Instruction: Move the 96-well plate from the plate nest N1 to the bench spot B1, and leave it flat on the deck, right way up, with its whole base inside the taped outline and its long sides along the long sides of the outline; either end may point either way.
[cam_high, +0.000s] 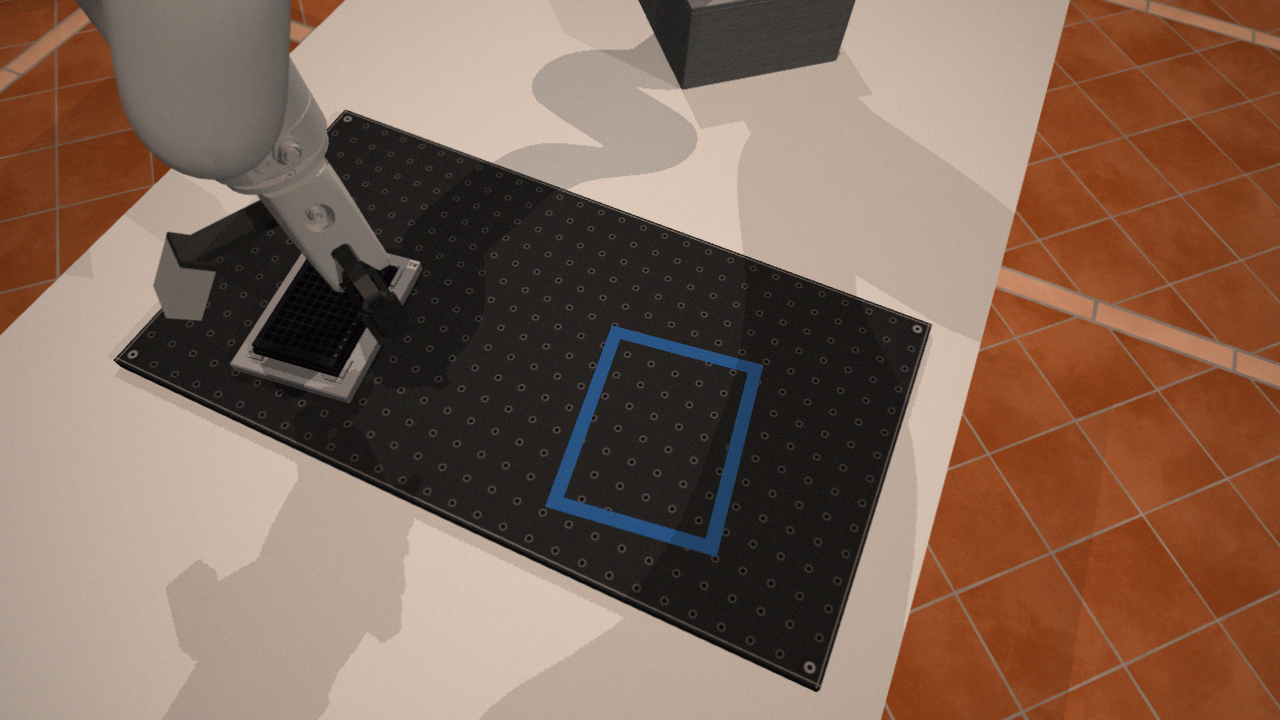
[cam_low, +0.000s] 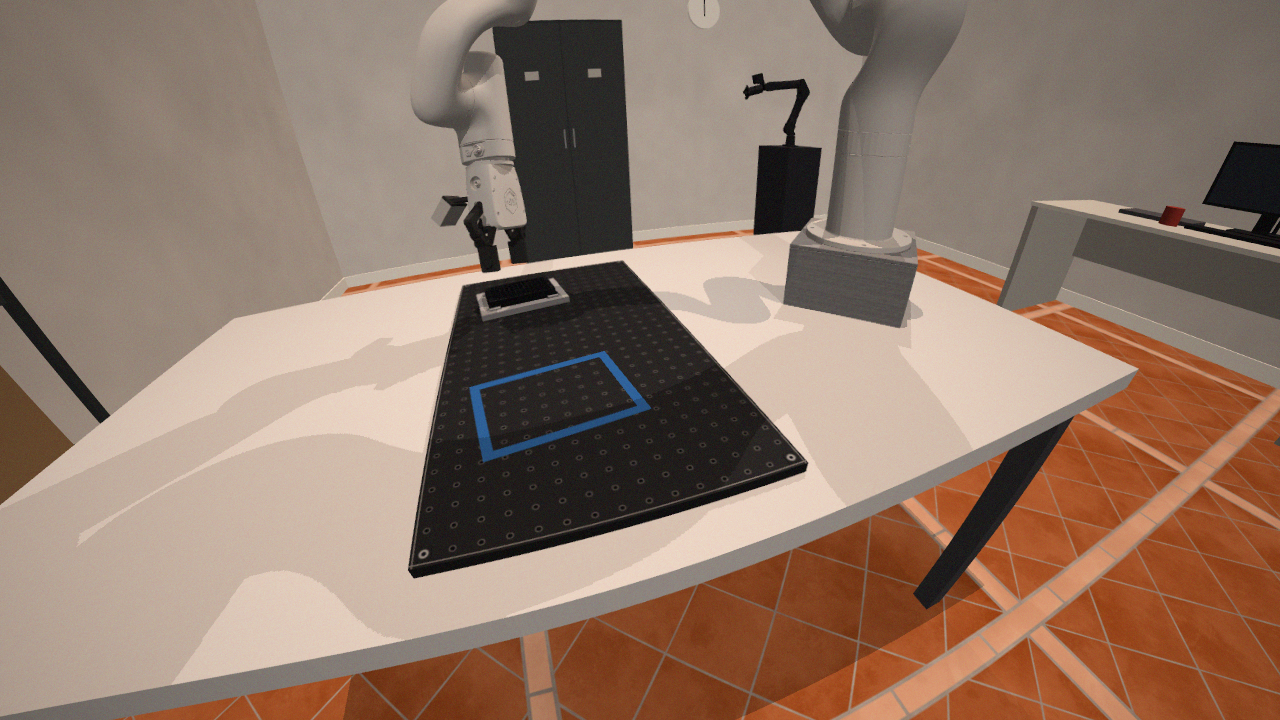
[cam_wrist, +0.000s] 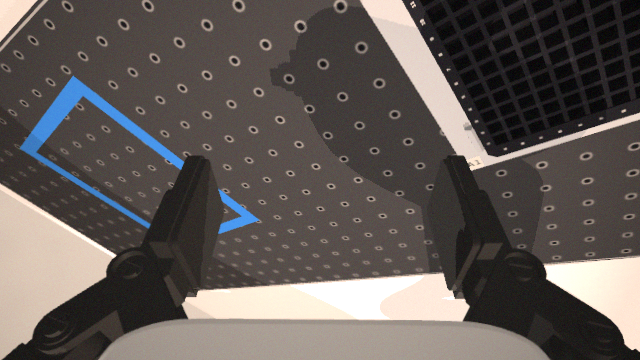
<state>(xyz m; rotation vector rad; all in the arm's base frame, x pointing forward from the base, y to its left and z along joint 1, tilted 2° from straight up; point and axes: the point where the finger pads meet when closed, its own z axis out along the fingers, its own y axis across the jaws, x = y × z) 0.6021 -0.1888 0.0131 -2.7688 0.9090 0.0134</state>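
My hand is 90 mm above the black 96-well plate, 80 mm to the left of it and 20 mm past it. Also, from my hand: grey plate nest N1: 100 mm below, 80 mm to the right, 20 mm behind.
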